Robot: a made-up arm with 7 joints.
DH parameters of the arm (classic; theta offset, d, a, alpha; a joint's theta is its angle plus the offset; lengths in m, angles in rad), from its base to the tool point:
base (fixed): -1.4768 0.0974 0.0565 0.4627
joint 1: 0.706 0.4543 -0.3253 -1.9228
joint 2: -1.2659 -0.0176 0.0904 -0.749
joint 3: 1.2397 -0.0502 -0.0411 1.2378
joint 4: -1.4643 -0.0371 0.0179 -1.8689
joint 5: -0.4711 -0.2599 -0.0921 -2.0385
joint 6: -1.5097 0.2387 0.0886 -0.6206
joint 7: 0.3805 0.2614 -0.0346 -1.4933
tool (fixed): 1.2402 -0.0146 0 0
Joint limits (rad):
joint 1: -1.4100..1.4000
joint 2: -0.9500..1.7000
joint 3: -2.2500..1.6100
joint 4: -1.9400..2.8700
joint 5: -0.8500..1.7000
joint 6: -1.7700..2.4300
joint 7: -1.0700..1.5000
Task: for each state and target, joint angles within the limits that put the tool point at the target. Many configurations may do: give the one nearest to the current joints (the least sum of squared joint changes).
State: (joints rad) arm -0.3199 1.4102 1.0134 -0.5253 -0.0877 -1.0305 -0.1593
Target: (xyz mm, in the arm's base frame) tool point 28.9 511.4 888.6
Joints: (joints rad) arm -0.4452 1.2254 0.8518 -0.8349 0.2034 -1.1223 -0.1221
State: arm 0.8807 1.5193 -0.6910 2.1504 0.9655 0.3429 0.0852
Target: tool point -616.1 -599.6 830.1
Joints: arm 0.8709 1.0742 -0.3801 2.0057 0.8411 0.2332 0.1477
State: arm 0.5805 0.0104 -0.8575 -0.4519 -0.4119 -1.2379 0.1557
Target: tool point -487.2 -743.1 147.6
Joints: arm 0.9803 0.0320 -1.3038 -0.1786 -0.3477 -1.2539 0.1565
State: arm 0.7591 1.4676 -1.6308 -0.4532 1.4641 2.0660 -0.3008
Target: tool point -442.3 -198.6 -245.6
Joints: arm 1.1745 1.2186 -1.5315 -0.5822 1.7000 2.1126 -0.3519
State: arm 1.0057 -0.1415 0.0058 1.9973 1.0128 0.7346 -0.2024
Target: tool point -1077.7 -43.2 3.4
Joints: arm 0.4558 -0.5067 -0.0726 1.3613 1.3050 0.7065 -0.1719
